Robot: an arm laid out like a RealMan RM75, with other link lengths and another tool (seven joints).
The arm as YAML. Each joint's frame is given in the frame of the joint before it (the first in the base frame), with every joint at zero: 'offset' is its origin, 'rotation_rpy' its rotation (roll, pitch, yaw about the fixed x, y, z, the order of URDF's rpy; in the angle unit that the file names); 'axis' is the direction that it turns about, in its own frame. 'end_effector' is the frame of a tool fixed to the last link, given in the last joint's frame.
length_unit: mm
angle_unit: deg
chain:
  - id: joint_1
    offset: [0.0, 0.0, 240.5]
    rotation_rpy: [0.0, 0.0, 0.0]
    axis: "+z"
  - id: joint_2
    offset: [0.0, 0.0, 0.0]
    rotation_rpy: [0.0, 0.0, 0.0]
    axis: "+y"
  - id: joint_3
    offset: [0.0, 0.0, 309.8]
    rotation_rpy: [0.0, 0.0, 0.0]
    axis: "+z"
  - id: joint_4
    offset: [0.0, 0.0, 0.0]
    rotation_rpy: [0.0, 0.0, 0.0]
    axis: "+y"
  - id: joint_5
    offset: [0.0, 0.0, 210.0]
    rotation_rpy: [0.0, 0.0, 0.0]
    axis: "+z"
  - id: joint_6
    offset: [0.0, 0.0, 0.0]
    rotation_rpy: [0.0, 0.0, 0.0]
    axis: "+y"
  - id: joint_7
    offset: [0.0, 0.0, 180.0]
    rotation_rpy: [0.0, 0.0, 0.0]
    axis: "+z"
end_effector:
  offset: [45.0, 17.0, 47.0]
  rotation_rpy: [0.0, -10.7, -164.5]
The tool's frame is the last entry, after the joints.
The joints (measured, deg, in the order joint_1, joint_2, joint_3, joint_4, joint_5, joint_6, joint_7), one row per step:
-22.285, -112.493, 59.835, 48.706, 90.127, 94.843, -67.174
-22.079, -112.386, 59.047, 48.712, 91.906, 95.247, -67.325
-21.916, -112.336, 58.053, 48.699, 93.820, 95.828, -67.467
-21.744, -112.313, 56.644, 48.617, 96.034, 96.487, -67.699
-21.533, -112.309, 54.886, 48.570, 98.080, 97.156, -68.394
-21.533, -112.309, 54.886, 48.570, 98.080, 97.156, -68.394
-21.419, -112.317, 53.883, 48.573, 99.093, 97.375, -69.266
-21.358, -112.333, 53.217, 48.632, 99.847, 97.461, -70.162
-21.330, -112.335, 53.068, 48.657, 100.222, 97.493, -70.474
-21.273, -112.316, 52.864, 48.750, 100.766, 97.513, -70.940
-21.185, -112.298, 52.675, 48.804, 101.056, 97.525, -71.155
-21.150, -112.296, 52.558, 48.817, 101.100, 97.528, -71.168
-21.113, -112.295, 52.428, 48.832, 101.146, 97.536, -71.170
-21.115, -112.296, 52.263, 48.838, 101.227, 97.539, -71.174
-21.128, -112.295, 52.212, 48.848, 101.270, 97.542, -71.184
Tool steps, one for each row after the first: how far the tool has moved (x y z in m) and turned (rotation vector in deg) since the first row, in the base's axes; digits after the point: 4 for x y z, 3 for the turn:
-0.0062, -0.0018, -0.0012, -0.473, 1.231, 0.569
-0.0123, -0.0039, -0.0021, -1.009, 2.383, 1.122
-0.0194, -0.0057, -0.0025, -1.506, 3.530, 2.002
-0.0263, -0.0065, -0.0010, -1.886, 4.247, 3.434
-0.0263, -0.0065, -0.0010, -1.886, 4.247, 3.434
-0.0299, -0.0058, 0.0004, -2.134, 4.436, 4.705
-0.0323, -0.0049, 0.0012, -2.418, 4.574, 5.810
-0.0335, -0.0050, 0.0009, -2.636, 4.754, 6.184
-0.0353, -0.0050, 0.0007, -2.906, 5.069, 6.728
-0.0366, -0.0051, 0.0009, -2.964, 5.222, 7.078
-0.0370, -0.0050, 0.0013, -2.891, 5.215, 7.169
-0.0374, -0.0049, 0.0017, -2.805, 5.207, 7.254
-0.0377, -0.0046, 0.0021, -2.709, 5.212, 7.331
-0.0378, -0.0045, 0.0022, -2.688, 5.231, 7.346

